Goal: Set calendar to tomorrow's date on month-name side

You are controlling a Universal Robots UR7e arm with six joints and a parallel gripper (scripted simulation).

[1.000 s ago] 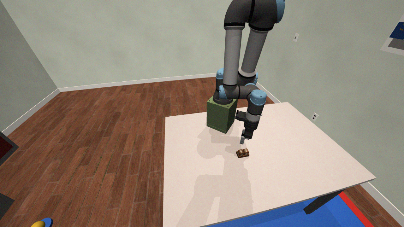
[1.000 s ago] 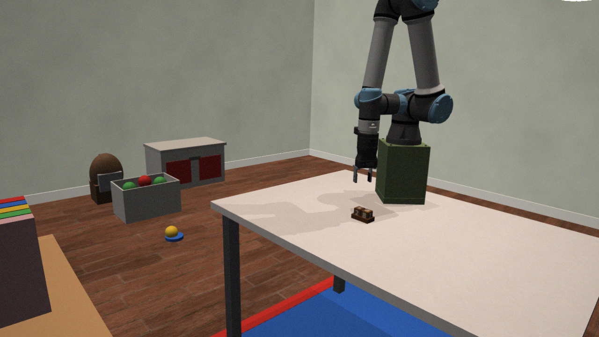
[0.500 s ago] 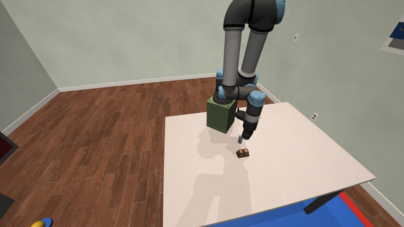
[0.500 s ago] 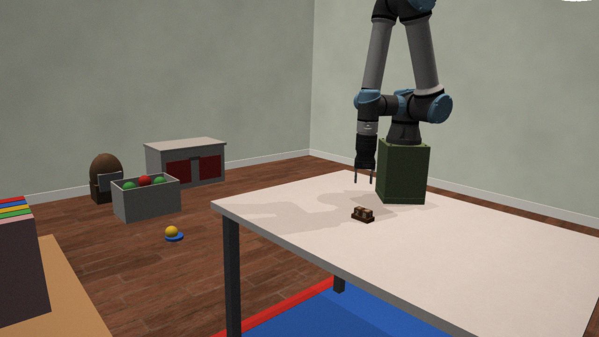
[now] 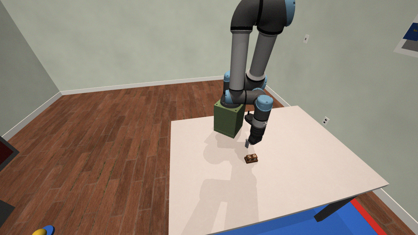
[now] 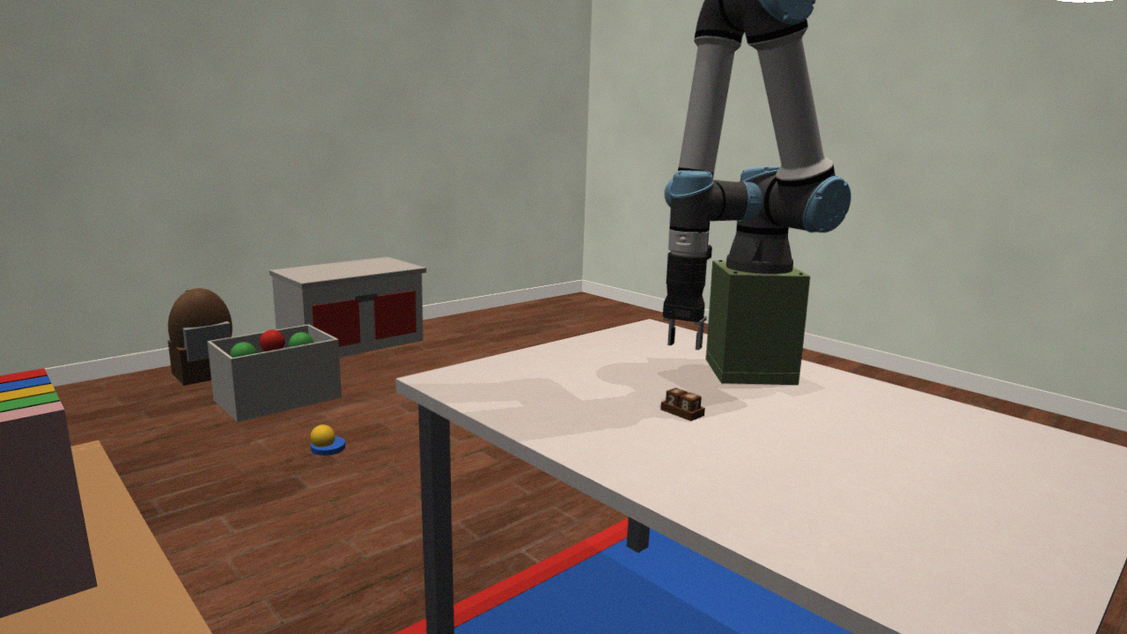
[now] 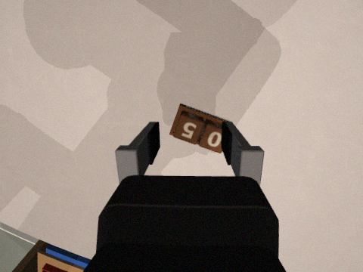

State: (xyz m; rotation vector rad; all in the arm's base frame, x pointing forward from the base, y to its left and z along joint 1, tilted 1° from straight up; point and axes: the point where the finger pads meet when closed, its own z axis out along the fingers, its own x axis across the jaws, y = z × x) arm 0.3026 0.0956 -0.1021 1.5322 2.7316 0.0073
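Right now the brown cube is 12 cm below my hand, 2 cm ahead of it and 1 cm to the left of it.
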